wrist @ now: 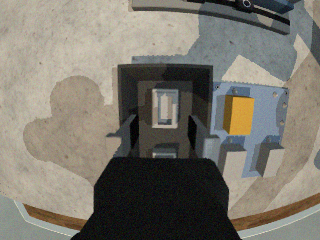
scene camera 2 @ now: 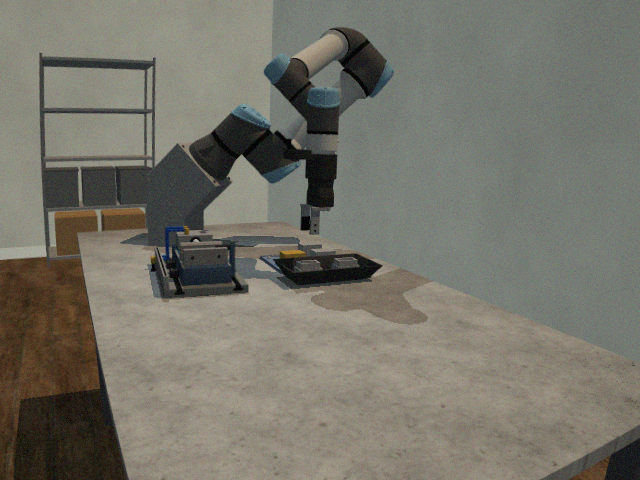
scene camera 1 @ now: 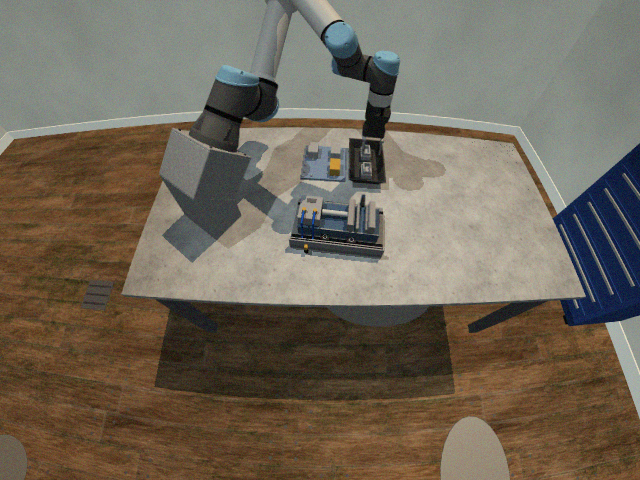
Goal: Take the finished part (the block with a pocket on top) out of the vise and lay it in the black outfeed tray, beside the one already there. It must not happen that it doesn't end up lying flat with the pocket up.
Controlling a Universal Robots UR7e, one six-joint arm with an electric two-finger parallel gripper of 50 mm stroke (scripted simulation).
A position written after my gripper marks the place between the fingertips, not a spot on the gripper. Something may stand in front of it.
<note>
In view: my gripper (scene camera 2: pixel 309 232) and a yellow block (wrist: pixel 238 111).
My gripper is seen too in the wrist view (wrist: pixel 163 125).
</note>
